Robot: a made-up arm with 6 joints.
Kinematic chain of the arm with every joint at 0, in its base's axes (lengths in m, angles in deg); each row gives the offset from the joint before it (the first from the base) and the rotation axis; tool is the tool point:
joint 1: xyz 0 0 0.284 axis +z
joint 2: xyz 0 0 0 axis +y
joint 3: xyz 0 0 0.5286 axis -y
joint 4: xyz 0 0 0 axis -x
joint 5: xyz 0.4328 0 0 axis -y
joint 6: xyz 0 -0.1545 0 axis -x
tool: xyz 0 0 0
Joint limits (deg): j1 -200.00..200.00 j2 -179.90..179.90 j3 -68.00..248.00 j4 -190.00..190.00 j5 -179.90..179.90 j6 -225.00..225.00
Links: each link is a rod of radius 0.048 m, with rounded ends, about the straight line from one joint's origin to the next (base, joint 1, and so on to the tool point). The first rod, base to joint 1, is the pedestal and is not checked.
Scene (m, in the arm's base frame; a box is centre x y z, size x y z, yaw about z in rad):
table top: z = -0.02
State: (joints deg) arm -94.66 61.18 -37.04 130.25 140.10 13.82
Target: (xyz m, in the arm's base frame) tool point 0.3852 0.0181 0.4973
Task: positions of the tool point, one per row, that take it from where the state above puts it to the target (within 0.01 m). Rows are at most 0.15 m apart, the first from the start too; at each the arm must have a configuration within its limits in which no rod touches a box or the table.
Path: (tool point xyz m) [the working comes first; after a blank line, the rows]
Joints at the target: -17.67 5.71 -49.67 150.27 140.10 13.82
Straight joint move there: clear.

1: 0.1793 -0.4994 0.1750
2: 0.2878 -0.4348 0.2533
3: 0.3695 -0.3378 0.3262
4: 0.4149 -0.2205 0.3922
5: 0.4198 -0.0970 0.4496
6: 0.3852 0.0181 0.4973

